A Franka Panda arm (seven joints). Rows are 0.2 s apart.
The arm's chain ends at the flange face. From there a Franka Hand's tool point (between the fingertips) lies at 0.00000 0.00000 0.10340 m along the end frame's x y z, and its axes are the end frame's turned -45 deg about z.
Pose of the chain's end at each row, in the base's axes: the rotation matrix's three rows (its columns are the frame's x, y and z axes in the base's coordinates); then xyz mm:
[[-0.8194, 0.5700, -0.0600], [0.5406, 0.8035, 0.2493], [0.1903, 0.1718, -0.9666]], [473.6, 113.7, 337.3]
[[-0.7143, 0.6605, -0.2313], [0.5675, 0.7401, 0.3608], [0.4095, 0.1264, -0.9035]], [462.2, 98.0, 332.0]
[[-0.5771, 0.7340, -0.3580], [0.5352, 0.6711, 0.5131], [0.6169, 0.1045, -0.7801]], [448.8, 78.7, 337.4]
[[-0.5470, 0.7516, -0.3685], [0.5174, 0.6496, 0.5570], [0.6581, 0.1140, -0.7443]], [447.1, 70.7, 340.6]
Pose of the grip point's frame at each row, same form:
[[-0.9825, -0.1764, -0.0600], [-0.1859, 0.9504, 0.2493], [0.0131, 0.2560, -0.9666]], [467.4, 139.5, 237.4]
[[-0.9721, -0.0380, -0.2313], [-0.1220, 0.9246, 0.3608], [0.2002, 0.3789, -0.9035]], [438.3, 135.3, 238.6]
[[-0.9271, 0.1109, -0.3580], [-0.0961, 0.8530, 0.5131], [0.3623, 0.5101, -0.7801]], [411.8, 131.8, 256.7]
[[-0.9182, 0.1447, -0.3685], [-0.0935, 0.8252, 0.5570], [0.3847, 0.5460, -0.7443]], [409.0, 128.3, 263.6]

